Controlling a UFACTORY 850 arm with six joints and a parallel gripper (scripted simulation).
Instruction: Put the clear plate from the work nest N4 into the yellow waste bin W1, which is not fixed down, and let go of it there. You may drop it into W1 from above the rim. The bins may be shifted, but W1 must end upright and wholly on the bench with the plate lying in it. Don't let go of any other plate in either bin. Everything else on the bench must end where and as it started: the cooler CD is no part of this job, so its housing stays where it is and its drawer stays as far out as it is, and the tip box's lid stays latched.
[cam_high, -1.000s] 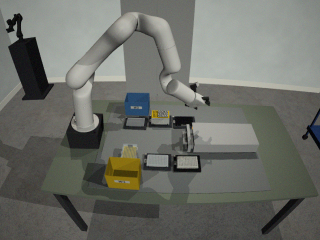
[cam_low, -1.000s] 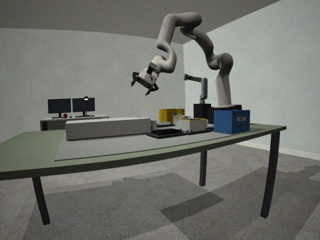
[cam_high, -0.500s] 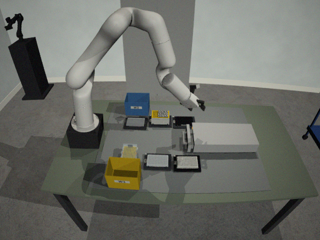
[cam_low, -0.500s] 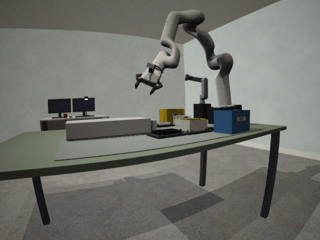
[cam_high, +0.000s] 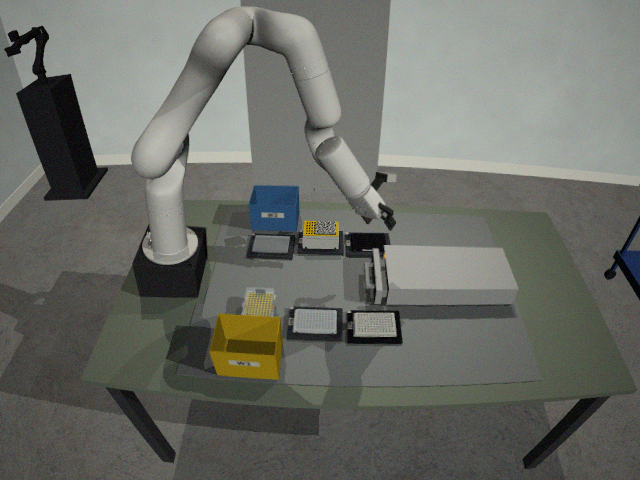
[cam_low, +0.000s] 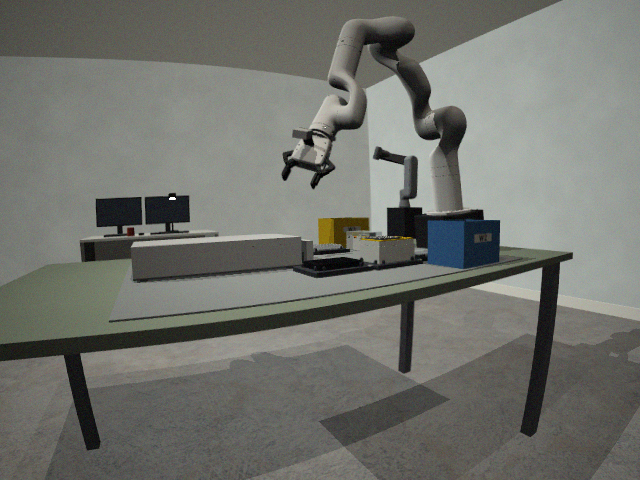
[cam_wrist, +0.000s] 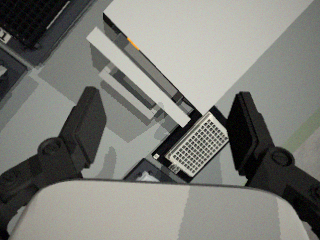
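Right now the dark nest N4 is 19 cm behind my hand, 20 cm to the right of it and 24 cm below it. The rest, counted from my hand: drawer: 13 cm ahead, 3 cm to the right, 22 cm below; then black plate: 17 cm to the left, 22 cm below; then grey cooler CD: 18 cm ahead, 3 cm to the right, 21 cm below.
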